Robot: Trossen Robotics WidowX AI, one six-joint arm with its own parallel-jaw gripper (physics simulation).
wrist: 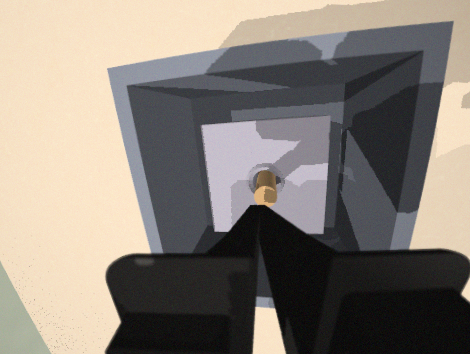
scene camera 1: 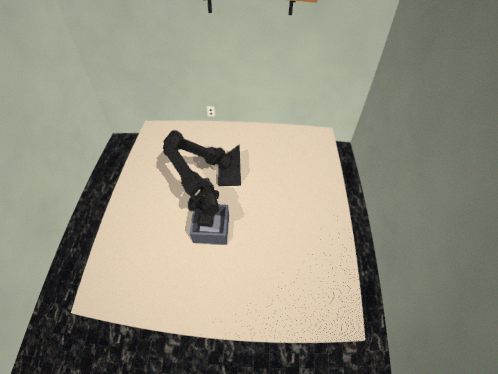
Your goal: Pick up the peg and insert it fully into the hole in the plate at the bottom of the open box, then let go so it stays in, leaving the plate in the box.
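Pixels of known places: gripper, fingertip midpoint: (wrist: 257, 212); arm's base, link origin: (scene camera 1: 227, 163).
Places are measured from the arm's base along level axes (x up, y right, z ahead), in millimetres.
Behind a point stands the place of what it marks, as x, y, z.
The tan peg (wrist: 266, 190) {1, 42, 345} stands in the round hole of the pale plate (wrist: 220, 150) {-29, 61, 381} in the wrist view, its top end sticking up above the plate. A dark gap shows beside it in the hole. How deep it sits is hard to tell. The plate lies on the bottom of the open blue-grey box (scene camera 1: 210, 239) {-35, 24, 426} (wrist: 131, 125) {11, 82, 422}. My gripper (wrist: 257, 212) {12, 33, 350} is shut and empty, its fingertips together above the box; in the wrist view they show just below the peg's top. In the scene view the gripper hides part of the box's inside, and the peg does not show.
The box's walls surround the plate. The arm's dark base plate (scene camera 1: 230, 176) {-7, -25, 82} stands behind the box on the cream table top (scene camera 1: 290, 200) {-86, -339, 147}. A dark patterned floor (scene camera 1: 200, 357) borders the table top, with a green wall (scene camera 1: 150, 60) behind.
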